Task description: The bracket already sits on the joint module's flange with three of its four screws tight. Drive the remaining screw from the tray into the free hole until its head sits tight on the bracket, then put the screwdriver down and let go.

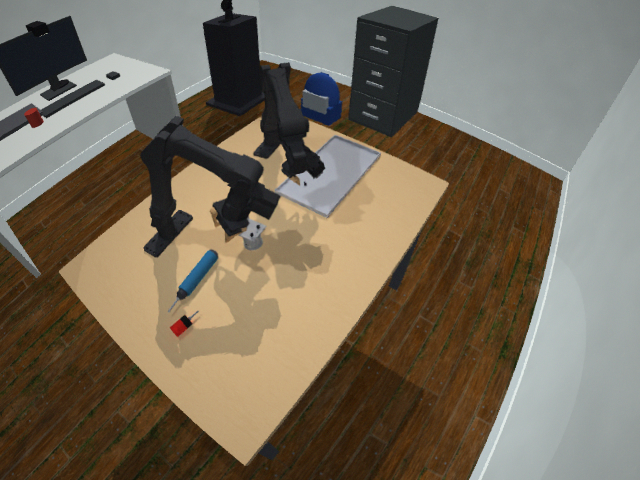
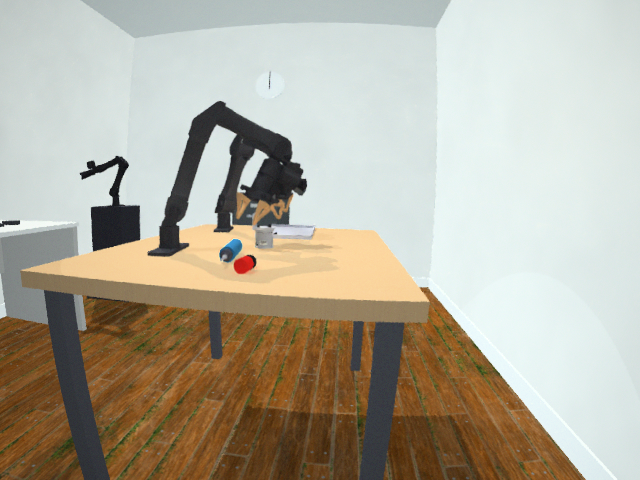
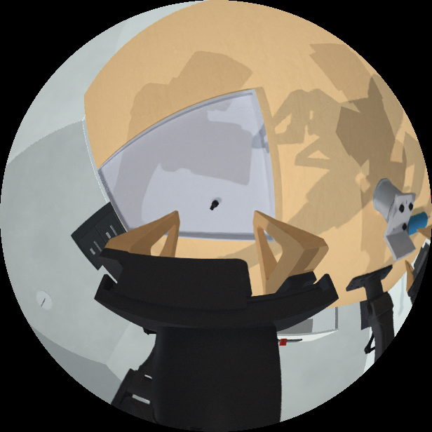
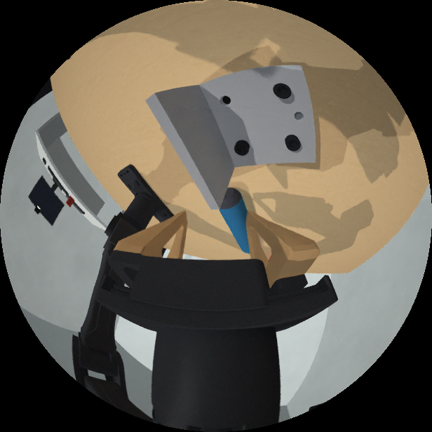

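Where they show: left gripper, fingertip midpoint: point(image 1: 306, 177) point(image 2: 282, 215); right gripper, fingertip midpoint: point(image 1: 221, 234) point(image 2: 245, 221); left arm's base at its link origin: point(image 1: 271, 143) point(image 2: 223, 230); right arm's base at its link origin: point(image 1: 168, 233) point(image 2: 169, 250).
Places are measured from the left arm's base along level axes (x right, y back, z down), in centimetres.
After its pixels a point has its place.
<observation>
A dark screw point(image 1: 305, 183) {x 18.3, y -24.3, z -1.5 cm} point(image 3: 215, 204) stands on the pale tray point(image 1: 356, 157) {x -5.7, y -35.6, z -0.4 cm} point(image 2: 302, 231) {x 4.8, y -36.2, z -0.4 cm} point(image 3: 150, 200). My left gripper point(image 3: 216, 215) is open above the tray's near part, the screw showing between and just beyond its fingertips. The grey bracket point(image 1: 252, 227) {x 47.9, y -20.2, z -6.6 cm} point(image 3: 398, 217) point(image 4: 265, 120) sits on the joint module point(image 1: 253, 241) point(image 2: 264, 239) point(image 3: 384, 196), with three dark screw heads and a small open hole point(image 4: 226, 100) near its upright flange. My right gripper point(image 4: 216, 216) is open and empty beside and above the bracket. A blue-handled screwdriver point(image 1: 199, 272) {x 67.7, y -12.7, z -3.7 cm} point(image 2: 231, 250) {x 74.8, y -12.3, z -3.2 cm} point(image 3: 417, 223) point(image 4: 235, 220) lies on the table.
A short red-handled tool point(image 1: 180, 326) {x 84.7, y -17.3, z -3.1 cm} point(image 2: 244, 264) {x 87.1, y -16.5, z -2.2 cm} lies near the blue screwdriver's tip on the wooden table point(image 1: 310, 320) {x 65.8, y -47.8, z 0.0 cm} point(image 2: 330, 279) {x 91.2, y -34.8, z 0.0 cm}. The two arms stand close together around the module. A white desk, filing cabinet point(image 1: 385, 77) and blue-and-white object point(image 1: 321, 98) stand beyond the table.
</observation>
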